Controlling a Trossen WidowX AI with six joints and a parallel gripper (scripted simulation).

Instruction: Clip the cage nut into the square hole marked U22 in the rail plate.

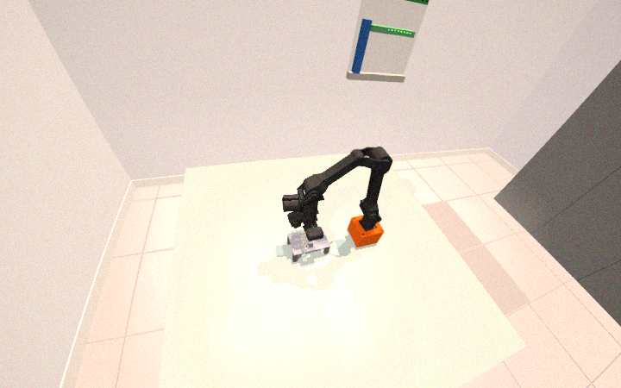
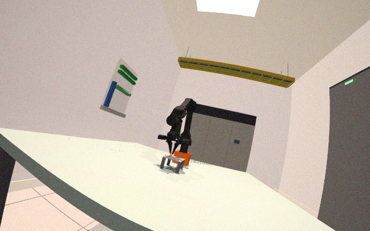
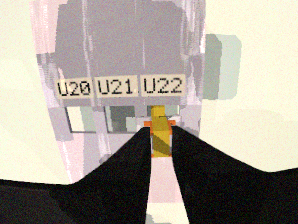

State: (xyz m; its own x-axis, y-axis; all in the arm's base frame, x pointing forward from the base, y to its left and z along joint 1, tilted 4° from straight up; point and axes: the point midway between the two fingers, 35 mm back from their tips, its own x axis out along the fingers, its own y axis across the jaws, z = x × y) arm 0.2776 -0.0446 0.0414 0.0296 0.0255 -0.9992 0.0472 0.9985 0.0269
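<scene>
My gripper tip is now 10 mm above the cage nut.
</scene>
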